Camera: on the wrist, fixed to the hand. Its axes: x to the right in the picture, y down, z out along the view.
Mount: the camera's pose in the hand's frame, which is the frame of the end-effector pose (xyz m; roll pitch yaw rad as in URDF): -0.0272 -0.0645 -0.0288 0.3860 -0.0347 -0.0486
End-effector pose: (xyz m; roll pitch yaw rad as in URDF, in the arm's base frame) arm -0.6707 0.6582 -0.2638 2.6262 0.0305 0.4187
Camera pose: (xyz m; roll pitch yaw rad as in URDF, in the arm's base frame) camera -0.7243 0.7113 -0.2697 3.0128 0.0846 0.4439
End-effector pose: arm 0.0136 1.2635 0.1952 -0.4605 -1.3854 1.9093
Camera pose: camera 0.0828 1.2796 0.1690 0.1312 -1.4352 1.7001
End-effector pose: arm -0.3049 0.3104 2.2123 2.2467 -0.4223 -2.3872
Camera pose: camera -0.2534 0.2725 2.1717 2.6305 -0.3627 -2.3837
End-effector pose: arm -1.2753 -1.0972 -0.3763 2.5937 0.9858 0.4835
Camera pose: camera -1.3278 -1.0456 -0.3586 3.0181 1.0403 0.5297
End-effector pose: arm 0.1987 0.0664 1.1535 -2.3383 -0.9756 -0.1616
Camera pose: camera 0.1332 0.1014 1.1682 -2.0413 -0.9839 -0.0554
